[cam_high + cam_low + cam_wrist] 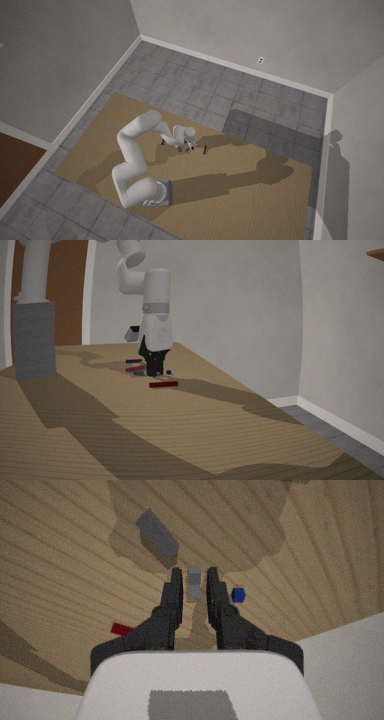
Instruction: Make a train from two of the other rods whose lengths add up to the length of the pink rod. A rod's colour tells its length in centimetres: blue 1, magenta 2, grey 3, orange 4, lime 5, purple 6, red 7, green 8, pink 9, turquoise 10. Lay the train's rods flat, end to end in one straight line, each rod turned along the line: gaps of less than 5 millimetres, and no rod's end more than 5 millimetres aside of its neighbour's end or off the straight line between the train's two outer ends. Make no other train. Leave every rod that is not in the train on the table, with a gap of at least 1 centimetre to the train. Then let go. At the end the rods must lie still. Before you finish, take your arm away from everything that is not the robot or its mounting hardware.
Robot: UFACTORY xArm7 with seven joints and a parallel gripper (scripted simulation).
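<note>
Now: hand 4 cm short of the blue rod, 2 cm to the right of it and 2 cm above it. Also, from my hand: grey rod: 5 cm behind, 1 cm to the left, 2 cm below; then red rod: 3 cm ahead, 12 cm to the right, 2 cm below; then pink rod: 6 cm behind, 8 cm to the left, 2 cm below.
</note>
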